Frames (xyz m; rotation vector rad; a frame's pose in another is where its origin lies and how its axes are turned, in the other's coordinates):
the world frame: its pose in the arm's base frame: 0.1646 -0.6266 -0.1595 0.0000 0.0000 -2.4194
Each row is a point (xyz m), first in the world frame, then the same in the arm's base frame.
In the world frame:
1: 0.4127 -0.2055 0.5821
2: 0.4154 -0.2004 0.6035
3: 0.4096 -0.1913 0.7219
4: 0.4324 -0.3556 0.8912
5: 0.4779 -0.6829 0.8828
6: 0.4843 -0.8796 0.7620
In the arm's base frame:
1: -0.2809 -0.7452 0.4226
2: -0.2796 -0.7508 0.4440
3: -0.2692 -0.7538 0.5624
4: -0.3949 -0.6456 0.7317
5: -0.6454 -0.4301 0.7233
6: -0.7802 -0.2867 0.6025

